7 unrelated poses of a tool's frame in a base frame.
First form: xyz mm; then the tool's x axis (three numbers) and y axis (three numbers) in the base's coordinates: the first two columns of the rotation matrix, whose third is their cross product.
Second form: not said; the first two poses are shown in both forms.
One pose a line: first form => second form
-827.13, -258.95, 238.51, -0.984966, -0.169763, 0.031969, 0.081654, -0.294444, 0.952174 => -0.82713, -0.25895, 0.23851, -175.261, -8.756, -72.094
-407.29, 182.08, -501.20, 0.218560, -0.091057, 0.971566, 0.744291, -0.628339, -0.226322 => -0.40729, 0.18208, -0.50120, -73.635, 39.130, -95.144
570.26, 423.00, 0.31, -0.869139, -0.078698, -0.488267, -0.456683, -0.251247, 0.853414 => 0.57026, 0.42300, 0.00031, 152.281, -10.943, -79.292
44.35, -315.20, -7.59, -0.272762, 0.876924, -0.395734, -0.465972, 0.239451, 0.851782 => 0.04435, -0.31520, -0.00759, 120.343, 57.321, -50.518
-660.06, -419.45, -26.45, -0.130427, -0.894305, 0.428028, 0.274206, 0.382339, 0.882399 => -0.66006, -0.41945, -0.02645, -115.438, -72.323, -49.956
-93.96, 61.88, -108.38, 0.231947, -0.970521, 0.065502, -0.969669, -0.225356, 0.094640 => -0.09396, 0.06188, -0.10838, 76.547, -4.421, 175.082
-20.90, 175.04, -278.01, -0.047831, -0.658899, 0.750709, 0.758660, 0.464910, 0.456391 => -0.02090, 0.17504, -0.27801, -93.608, -40.521, -51.072
